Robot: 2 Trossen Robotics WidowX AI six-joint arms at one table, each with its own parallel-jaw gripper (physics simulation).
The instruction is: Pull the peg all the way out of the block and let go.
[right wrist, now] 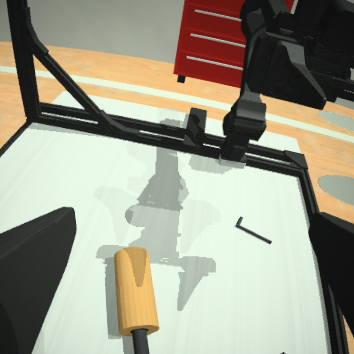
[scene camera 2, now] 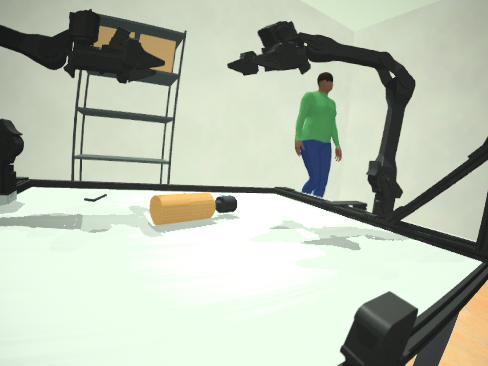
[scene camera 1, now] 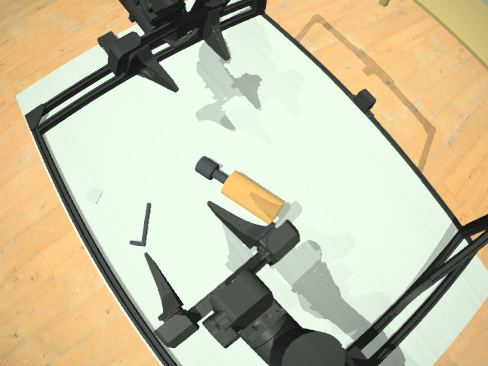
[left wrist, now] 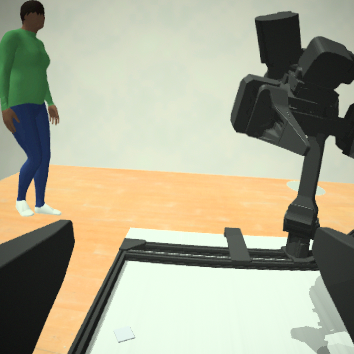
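Pixels of known places: left gripper, fingertip midpoint: (scene camera 2: 160,68) (scene camera 1: 176,227) (left wrist: 197,237); right gripper, fingertip midpoint: (right wrist: 196,222) (scene camera 2: 238,63) (scene camera 1: 203,74) (left wrist: 347,159); left arm's base, link origin: (right wrist: 232,152); right arm's base, link origin: (scene camera 2: 381,216) (scene camera 1: 172,34) (left wrist: 295,252).
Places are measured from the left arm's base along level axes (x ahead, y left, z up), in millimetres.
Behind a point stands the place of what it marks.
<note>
An orange wood-grained cylindrical block (scene camera 1: 253,196) @(y -177, x 379, z 36 mm) (scene camera 2: 182,208) @(y -213, x 371, z 15 mm) (right wrist: 136,292) @(y -178, x 398, z 37 mm) lies on its side on the white table. A dark peg (scene camera 1: 207,167) @(y -151, x 490, z 25 mm) (scene camera 2: 226,204) @(y -176, x 485, z 12 mm) (right wrist: 141,342) @(y -162, x 461, z 17 mm) sticks out of one end, with a short stretch of thin shaft and a wide round head showing; its inner part is hidden in the block. My left gripper (scene camera 1: 177,228) @(y 0, x 350, z 324 mm) (scene camera 2: 159,69) @(y 0, x 350, z 324 mm) (left wrist: 197,237) @(y 0, x 350, z 324 mm) is open and empty, high above the table. My right gripper (scene camera 1: 203,74) @(y -153, x 491, z 331 mm) (scene camera 2: 231,66) @(y -153, x 491, z 331 mm) (right wrist: 196,222) @(y -153, x 491, z 331 mm) is open and empty, also high, at the top of scene camera 1, apart from block and peg.
A dark L-shaped key (scene camera 1: 147,225) (scene camera 2: 95,198) @(y 3, x 218, z -13 mm) (right wrist: 255,234) @(y 33, x 233, z -14 mm) and a small pale square (scene camera 1: 94,195) @(y 79, x 622, z -16 mm) (left wrist: 124,334) @(y 77, x 620, z -16 mm) lie on the table. A black frame (scene camera 1: 400,145) @(y -570, x 240, z -25 mm) borders it. A person (scene camera 2: 317,117) (left wrist: 25,70), a shelf rack (scene camera 2: 125,115) and a red cabinet (right wrist: 212,50) stand beyond.
</note>
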